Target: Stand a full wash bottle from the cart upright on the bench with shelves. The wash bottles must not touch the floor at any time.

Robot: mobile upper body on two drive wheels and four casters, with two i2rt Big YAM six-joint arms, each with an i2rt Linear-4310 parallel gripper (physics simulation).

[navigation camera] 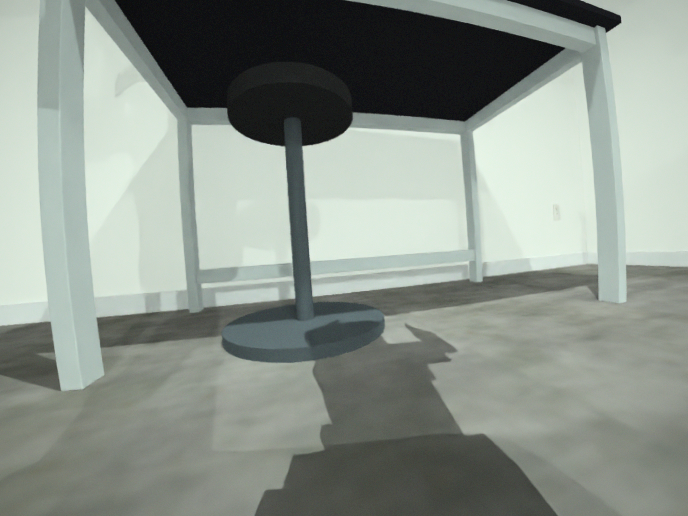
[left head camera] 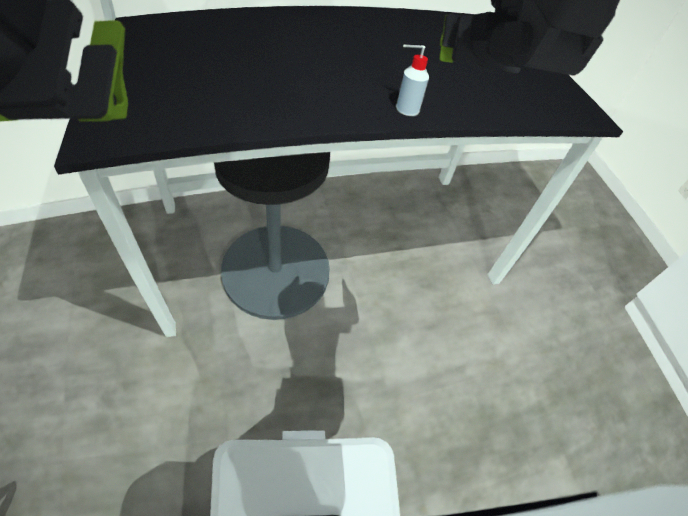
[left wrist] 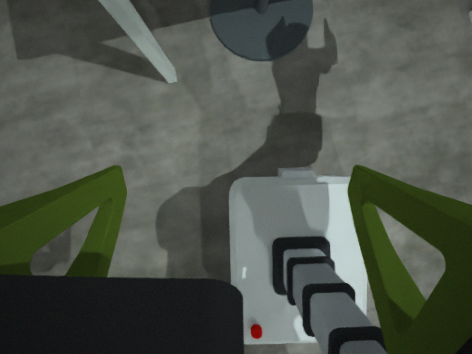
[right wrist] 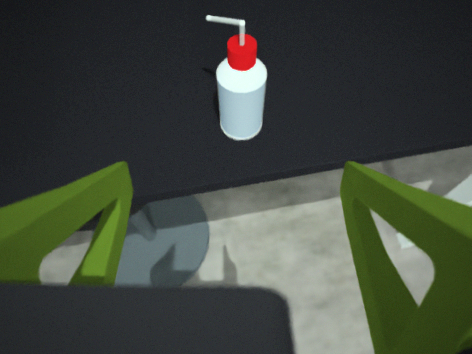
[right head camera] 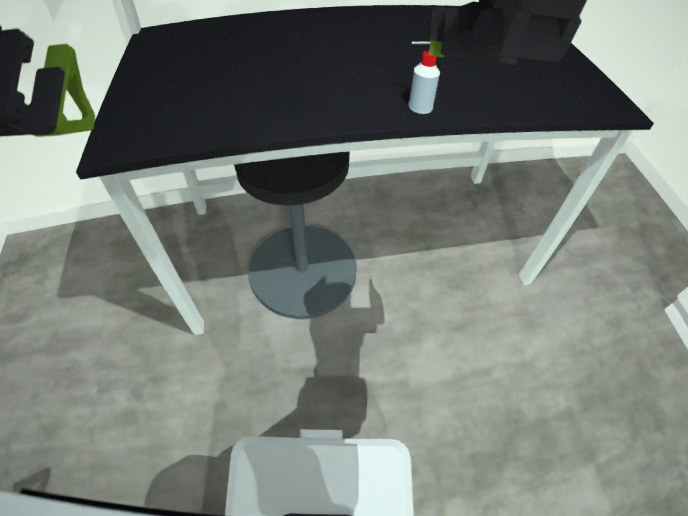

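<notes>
A wash bottle with a red cap, a bent white spout and a pale blue body stands upright on the black bench top, near its front edge. My right gripper is open and empty; in the right wrist view the bottle shows beyond its fingertips, apart from them. In both head views the right arm is at the top right. My left gripper is open and empty, above the floor and the robot's base. The cart does not show clearly.
A round stool stands partly under the bench, its disc base on the floor. Bench legs stand at both sides. A white cabinet-like edge shows at the right. The white robot base shows below.
</notes>
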